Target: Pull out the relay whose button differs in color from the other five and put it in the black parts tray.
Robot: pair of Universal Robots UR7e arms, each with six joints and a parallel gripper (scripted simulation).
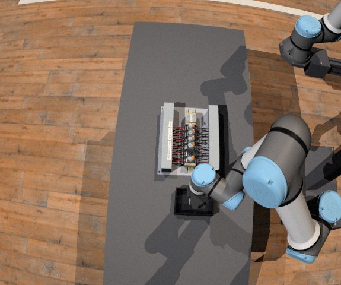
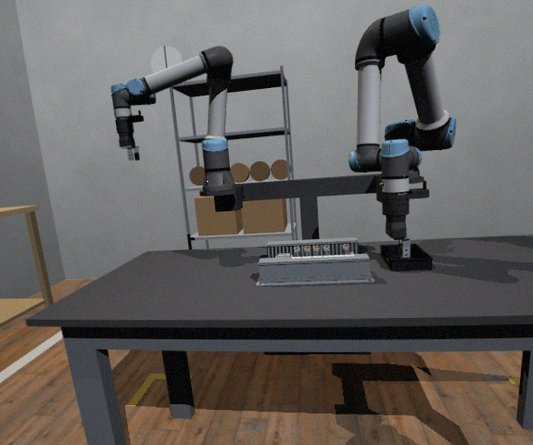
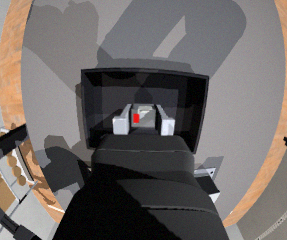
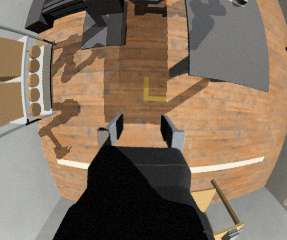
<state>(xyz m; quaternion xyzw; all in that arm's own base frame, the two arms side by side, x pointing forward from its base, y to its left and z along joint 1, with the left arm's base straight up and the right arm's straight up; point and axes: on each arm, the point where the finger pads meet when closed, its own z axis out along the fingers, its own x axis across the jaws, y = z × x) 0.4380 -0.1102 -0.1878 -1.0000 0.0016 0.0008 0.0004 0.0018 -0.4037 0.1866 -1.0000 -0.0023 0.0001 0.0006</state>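
My left hand is 1 cm above the red-button relay. The rest, counted from my left hand: relay panel: 4 cm ahead, 28 cm to the right, 1 cm below; then black parts tray: 2 cm below; then orange-button relay: 4 cm ahead, 18 cm to the right, 1 cm above.
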